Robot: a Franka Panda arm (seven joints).
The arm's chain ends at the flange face. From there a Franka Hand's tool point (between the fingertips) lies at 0.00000 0.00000 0.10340 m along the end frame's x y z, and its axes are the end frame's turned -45 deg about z.
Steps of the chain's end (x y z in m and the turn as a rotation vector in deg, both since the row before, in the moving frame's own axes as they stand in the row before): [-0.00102 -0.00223 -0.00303 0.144 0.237 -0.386]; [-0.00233 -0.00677 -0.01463 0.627 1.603 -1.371]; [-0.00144 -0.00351 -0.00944 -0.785 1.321 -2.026]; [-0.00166 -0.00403 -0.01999 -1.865 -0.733 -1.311]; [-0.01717 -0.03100 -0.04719 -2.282 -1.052 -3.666]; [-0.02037 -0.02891 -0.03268 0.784 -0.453 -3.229]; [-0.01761 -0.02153 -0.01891 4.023 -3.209 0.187]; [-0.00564 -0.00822 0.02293 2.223 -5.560 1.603]
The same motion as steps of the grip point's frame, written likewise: [0.00134 -0.00218 -0.00303 -0.066 0.269 -0.386]; [0.00600 -0.00522 -0.01468 -0.690 1.577 -1.371]; [0.00219 -0.00083 -0.00948 -1.489 0.379 -2.026]; [-0.00162 -0.00254 -0.02005 -0.800 -1.837 -1.311]; [0.00558 -0.03236 -0.04729 -0.870 -2.357 -3.666]; [0.00642 -0.03644 -0.03269 0.875 0.234 -3.229]; [0.00382 -0.03689 -0.01933 5.114 0.576 0.187]; [-0.00229 -0.01977 0.02237 5.503 -2.360 1.603]
